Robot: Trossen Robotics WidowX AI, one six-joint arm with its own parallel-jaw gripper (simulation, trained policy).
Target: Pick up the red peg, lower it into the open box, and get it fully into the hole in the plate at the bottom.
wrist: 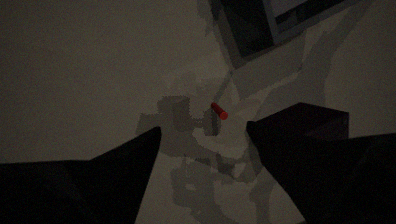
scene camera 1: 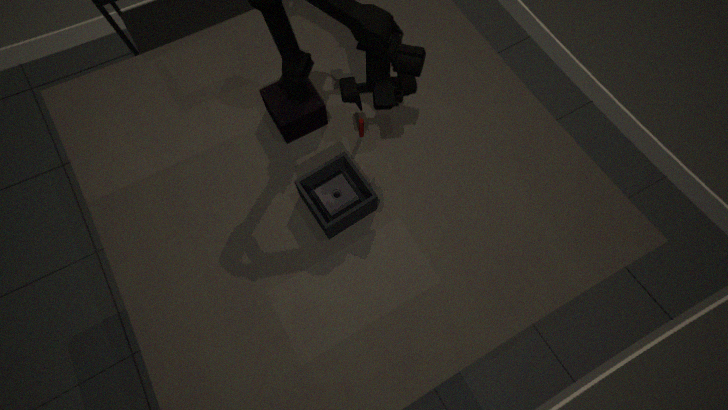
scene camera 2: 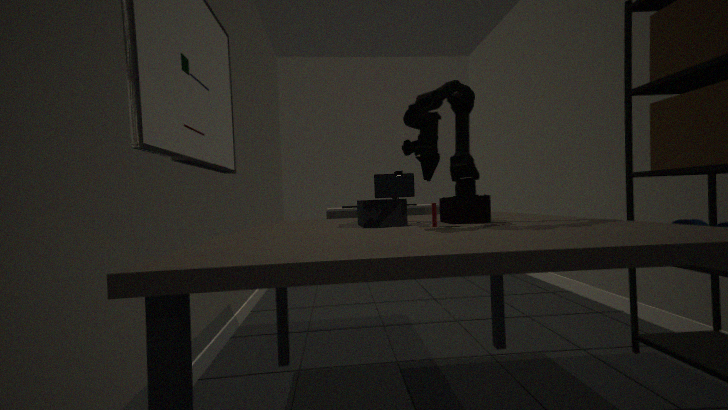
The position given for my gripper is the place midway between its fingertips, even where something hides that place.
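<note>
Looking through scene camera 1, I see my gripper [scene camera 1: 377, 107], a dark box [scene camera 1: 342, 164] and a pale plate [scene camera 1: 336, 196]. Scene camera 2 gives me the box [scene camera 2: 388, 212] and my gripper [scene camera 2: 427, 180] again, but scene camera 2 misses the pale plate, hidden by the dark box. The wrist view, too, has my gripper [wrist: 204, 128].
</note>
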